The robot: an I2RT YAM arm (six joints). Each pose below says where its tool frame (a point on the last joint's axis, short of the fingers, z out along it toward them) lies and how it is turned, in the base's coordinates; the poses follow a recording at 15 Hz.
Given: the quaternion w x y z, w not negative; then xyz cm.
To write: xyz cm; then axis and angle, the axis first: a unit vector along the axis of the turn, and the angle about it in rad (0 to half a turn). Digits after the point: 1 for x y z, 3 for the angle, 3 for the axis.
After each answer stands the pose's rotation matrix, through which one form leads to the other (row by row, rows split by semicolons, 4 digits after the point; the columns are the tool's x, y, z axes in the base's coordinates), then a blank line. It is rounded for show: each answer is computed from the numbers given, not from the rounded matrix.
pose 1, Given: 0.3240 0.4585 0.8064 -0.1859 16.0 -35.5 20.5
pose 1, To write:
16.0 -35.5 20.5 0.485 0.852 -0.196 2.482
-0.3696 0.8599 0.3521; 0.6190 0.5105 -0.5969; -0.6930 -0.0027 -0.7209

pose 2, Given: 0.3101 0.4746 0.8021 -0.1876 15.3 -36.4 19.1
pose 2, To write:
15.3 -36.4 19.1 0.499 0.844 -0.197 2.511
-0.3572 0.8777 0.3194; 0.6450 0.4791 -0.5953; -0.6756 -0.0066 -0.7373

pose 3, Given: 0.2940 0.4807 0.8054 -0.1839 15.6 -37.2 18.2
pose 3, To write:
15.6 -37.2 18.2 0.503 0.843 -0.192 2.545
-0.3650 0.8824 0.2968; 0.6662 0.4702 -0.5789; -0.6504 -0.0136 -0.7595

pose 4, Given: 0.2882 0.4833 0.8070 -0.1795 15.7 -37.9 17.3
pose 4, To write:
15.7 -37.9 17.3 0.505 0.843 -0.187 2.557
-0.3668 0.8834 0.2916; 0.6765 0.4685 -0.5682; -0.6386 -0.0111 -0.7695

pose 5, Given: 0.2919 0.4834 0.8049 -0.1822 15.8 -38.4 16.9
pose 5, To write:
15.8 -38.4 16.9 0.505 0.842 -0.191 2.549
-0.3622 0.8846 0.2938; 0.6718 0.4662 -0.5755; -0.6461 -0.0111 -0.7632

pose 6, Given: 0.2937 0.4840 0.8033 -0.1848 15.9 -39.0 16.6
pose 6, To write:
15.9 -39.0 16.6 0.506 0.840 -0.193 2.545
-0.3589 0.8862 0.2930; 0.6691 0.4632 -0.5812; -0.6508 -0.0126 -0.7592

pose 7, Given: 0.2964 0.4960 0.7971 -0.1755 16.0 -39.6 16.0
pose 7, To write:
16.0 -39.6 16.0 0.519 0.835 -0.184 2.540
-0.3323 0.8947 0.2984; 0.6867 0.4464 -0.5738; -0.6466 0.0142 -0.7627

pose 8, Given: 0.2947 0.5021 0.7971 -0.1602 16.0 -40.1 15.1
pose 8, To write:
16.0 -40.1 15.1 0.525 0.834 -0.168 2.543
-0.3221 0.8949 0.3089; 0.7060 0.4445 -0.5513; -0.6307 0.0405 -0.7750

